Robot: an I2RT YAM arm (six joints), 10 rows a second.
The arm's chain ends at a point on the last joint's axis. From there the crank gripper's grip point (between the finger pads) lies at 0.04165 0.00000 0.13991 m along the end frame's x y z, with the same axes.
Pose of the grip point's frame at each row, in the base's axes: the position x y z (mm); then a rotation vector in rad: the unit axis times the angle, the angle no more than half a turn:
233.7 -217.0 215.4 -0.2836 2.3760 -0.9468
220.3 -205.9 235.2 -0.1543 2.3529 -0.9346
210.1 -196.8 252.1 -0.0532 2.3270 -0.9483
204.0 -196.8 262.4 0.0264 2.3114 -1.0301
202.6 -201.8 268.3 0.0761 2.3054 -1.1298
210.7 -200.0 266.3 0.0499 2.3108 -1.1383
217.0 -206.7 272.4 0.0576 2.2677 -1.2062
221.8 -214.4 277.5 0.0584 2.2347 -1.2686
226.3 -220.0 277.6 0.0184 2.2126 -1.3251
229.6 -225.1 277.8 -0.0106 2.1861 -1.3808
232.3 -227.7 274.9 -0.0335 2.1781 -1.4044
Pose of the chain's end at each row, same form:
187.9 -121.7 316.0 -0.2836 2.3760 -0.9468
174.7 -110.6 335.9 -0.1543 2.3529 -0.9346
165.6 -99.4 351.3 -0.0532 2.3270 -0.9483
165.9 -92.3 357.0 0.0264 2.3114 -1.0301
172.8 -90.0 357.3 0.0761 2.3054 -1.1298
180.8 -87.8 354.7 0.0499 2.3108 -1.1383
187.8 -89.2 354.0 0.0576 2.2677 -1.2062
193.9 -92.5 352.9 0.0584 2.2347 -1.2686
198.5 -94.7 347.1 0.0184 2.2126 -1.3251
202.0 -96.6 341.3 -0.0106 2.1861 -1.3808
204.6 -98.0 335.8 -0.0335 2.1781 -1.4044

